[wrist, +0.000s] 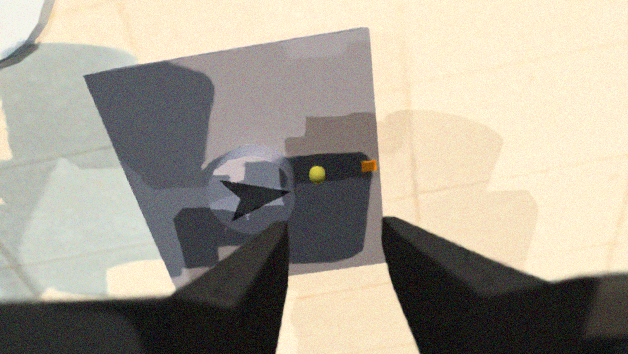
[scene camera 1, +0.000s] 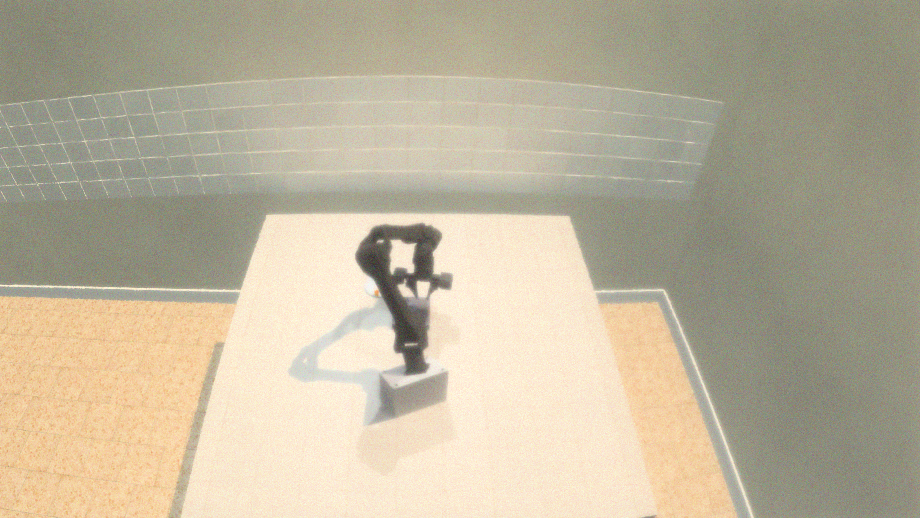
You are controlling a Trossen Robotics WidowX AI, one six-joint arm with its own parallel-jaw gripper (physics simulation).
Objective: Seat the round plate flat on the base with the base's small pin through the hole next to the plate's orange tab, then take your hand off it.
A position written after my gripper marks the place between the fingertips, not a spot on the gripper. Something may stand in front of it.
my gripper: wrist 334, 231; scene camera 1 422, 298
